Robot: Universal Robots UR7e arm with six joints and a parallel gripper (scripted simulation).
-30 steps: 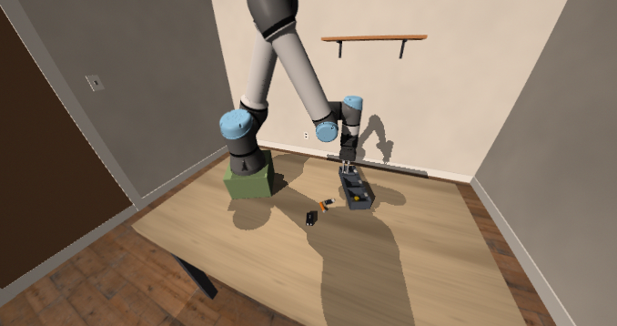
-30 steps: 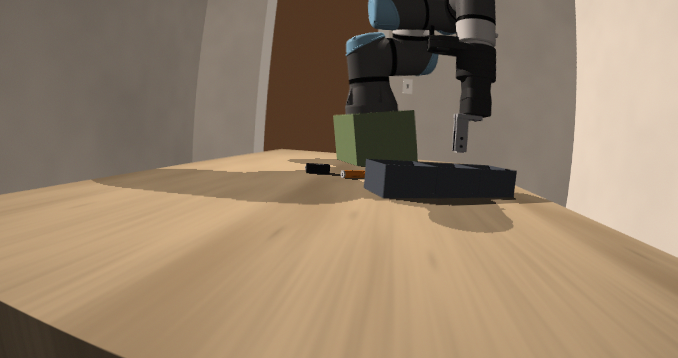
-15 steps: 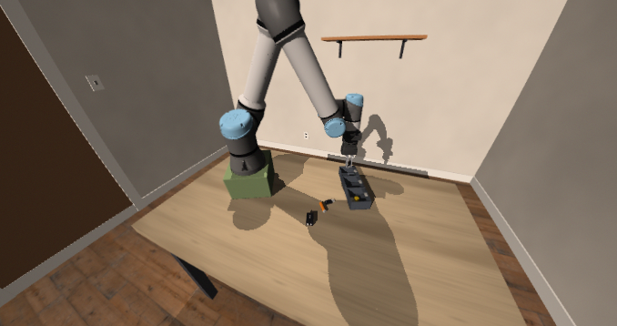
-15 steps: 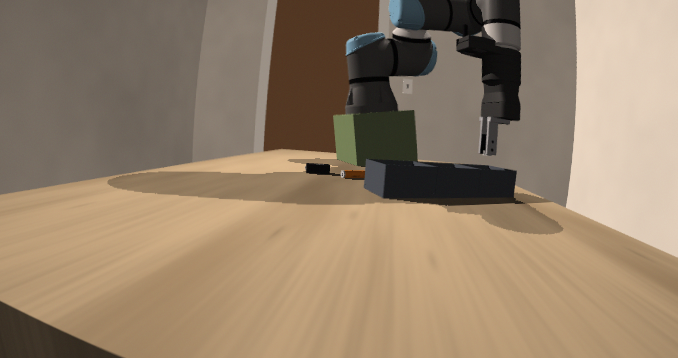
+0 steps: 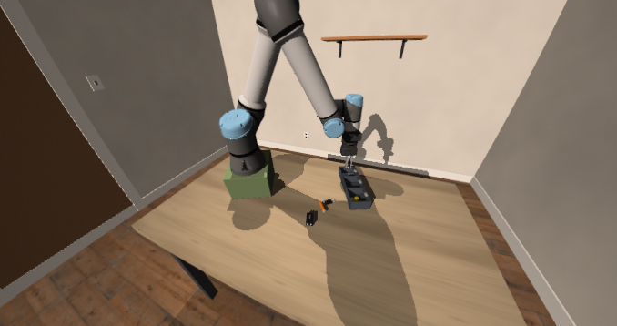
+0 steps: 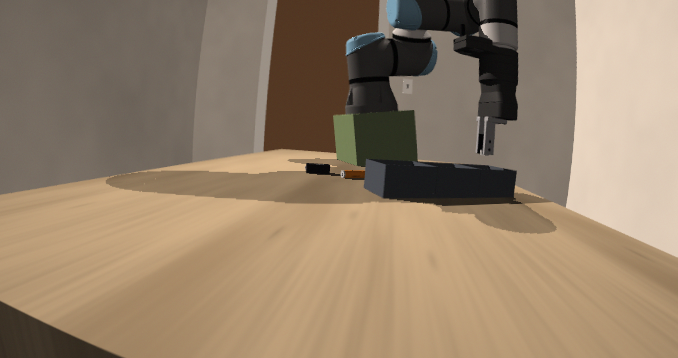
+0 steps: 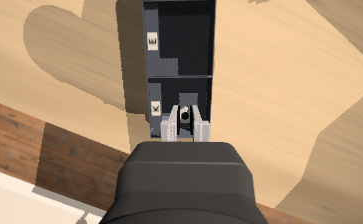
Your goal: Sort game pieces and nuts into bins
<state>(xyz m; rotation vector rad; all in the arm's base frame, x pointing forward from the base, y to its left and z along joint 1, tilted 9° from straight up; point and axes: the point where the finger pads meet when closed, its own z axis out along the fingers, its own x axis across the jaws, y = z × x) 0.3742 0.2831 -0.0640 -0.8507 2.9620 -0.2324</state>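
Now: hand 2 cm above the hex nut. The rest, counted from my hand: white domino (16 cm to the right, 8 cm ahead, 7 cm below); yellow die (14 cm to the right, 9 cm ahead, 7 cm below); dark bin row (7 cm to the right, 6 cm below, 5 cm ahead).
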